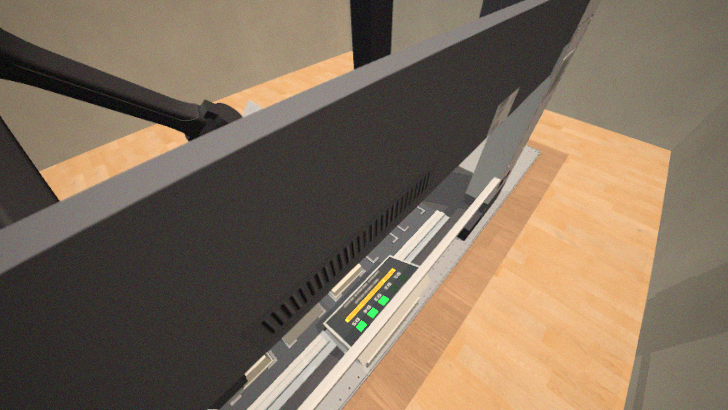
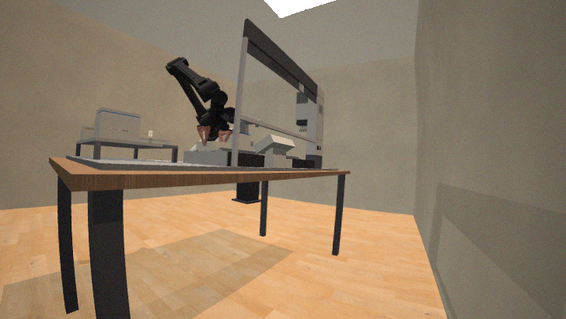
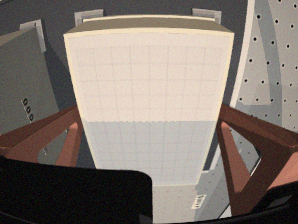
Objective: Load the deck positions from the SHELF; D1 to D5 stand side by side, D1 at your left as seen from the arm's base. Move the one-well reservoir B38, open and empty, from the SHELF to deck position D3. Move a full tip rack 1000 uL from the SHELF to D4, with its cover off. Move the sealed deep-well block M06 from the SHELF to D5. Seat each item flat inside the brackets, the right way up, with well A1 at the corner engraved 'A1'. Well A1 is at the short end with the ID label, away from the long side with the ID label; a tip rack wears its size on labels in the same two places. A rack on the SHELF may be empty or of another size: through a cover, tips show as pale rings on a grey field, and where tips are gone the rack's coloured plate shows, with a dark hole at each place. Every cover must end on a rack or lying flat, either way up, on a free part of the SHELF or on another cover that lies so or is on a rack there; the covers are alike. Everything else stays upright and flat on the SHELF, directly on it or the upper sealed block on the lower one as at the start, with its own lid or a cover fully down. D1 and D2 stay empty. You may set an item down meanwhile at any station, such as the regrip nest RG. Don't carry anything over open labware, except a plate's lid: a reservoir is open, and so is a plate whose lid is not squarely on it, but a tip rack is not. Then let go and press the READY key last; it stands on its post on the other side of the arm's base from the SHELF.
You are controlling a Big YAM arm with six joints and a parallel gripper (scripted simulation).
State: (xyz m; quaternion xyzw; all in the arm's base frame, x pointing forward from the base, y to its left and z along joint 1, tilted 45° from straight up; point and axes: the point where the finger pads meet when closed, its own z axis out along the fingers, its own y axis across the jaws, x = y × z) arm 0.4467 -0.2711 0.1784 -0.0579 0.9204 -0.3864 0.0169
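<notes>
Now: the pale sealed deep-well block 1 cm below my hand. From my hand the other things lie so: tall frame post: 19 cm ahead, 4 cm to the right, 15 cm above; rg label: 19 cm behind, 23 cm to the left, 7 cm below; cream one-well reservoir: 3 cm behind, 25 cm to the left, 2 cm below.
</notes>
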